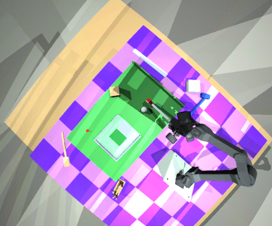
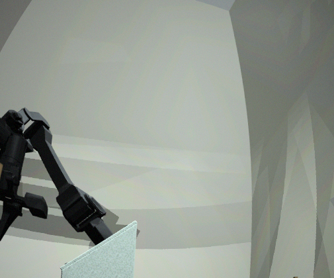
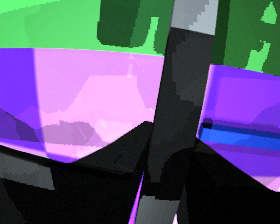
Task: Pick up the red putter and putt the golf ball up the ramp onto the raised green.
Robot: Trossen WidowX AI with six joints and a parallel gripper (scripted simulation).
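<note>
Right now the red putter is 12 cm ahead of my gripper tip and 2 cm to the right of it. From my gripper tip the other things lie so: white golf ball (23 cm ahead, 2 cm to the left, 6 cm below); then blue putter (6 cm behind, 20 cm to the right, 7 cm below); then green mat (29 cm ahead, 17 cm to the left, 8 cm below).
</note>
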